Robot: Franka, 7 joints.
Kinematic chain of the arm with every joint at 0, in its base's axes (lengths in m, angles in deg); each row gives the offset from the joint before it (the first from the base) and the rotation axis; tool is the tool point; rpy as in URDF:
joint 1: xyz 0 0 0.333 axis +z
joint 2: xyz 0 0 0 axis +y
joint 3: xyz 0 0 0.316 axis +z
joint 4: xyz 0.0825 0 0 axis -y
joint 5: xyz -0.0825 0 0.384 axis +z
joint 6: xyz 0 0 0 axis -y
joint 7: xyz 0.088 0 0 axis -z
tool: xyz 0 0 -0.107 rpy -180 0 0
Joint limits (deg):
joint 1: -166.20..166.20
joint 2: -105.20..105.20
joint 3: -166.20..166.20
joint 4: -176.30..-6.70
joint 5: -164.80..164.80
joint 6: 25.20..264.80
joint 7: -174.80..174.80
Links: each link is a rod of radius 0.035 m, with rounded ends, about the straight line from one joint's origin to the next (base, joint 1, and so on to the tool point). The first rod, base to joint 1, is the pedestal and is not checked.
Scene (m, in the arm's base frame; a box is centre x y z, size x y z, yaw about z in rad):
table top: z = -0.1
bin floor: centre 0.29 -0.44 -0.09 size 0.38 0.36 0.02 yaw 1
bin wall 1: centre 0.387 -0.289 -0.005 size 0.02 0.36 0.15 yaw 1
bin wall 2: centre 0.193 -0.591 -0.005 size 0.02 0.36 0.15 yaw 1
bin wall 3: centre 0.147 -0.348 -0.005 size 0.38 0.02 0.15 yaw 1
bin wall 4: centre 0.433 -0.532 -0.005 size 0.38 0.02 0.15 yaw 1
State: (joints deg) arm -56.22 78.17 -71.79 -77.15 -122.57 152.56 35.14
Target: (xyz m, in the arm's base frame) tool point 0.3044 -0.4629 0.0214
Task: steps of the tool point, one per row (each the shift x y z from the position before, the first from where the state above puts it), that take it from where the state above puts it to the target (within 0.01 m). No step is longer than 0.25 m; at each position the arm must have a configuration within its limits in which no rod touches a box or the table.
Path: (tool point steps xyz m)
1: 0.1511 0.0394 -0.0018
2: 0.1629 0.0889 -0.0127
3: 0.1440 0.1465 -0.0036
4: 0.0098 -0.0066 -0.0924
5: -0.0099 0.0066 -0.1048

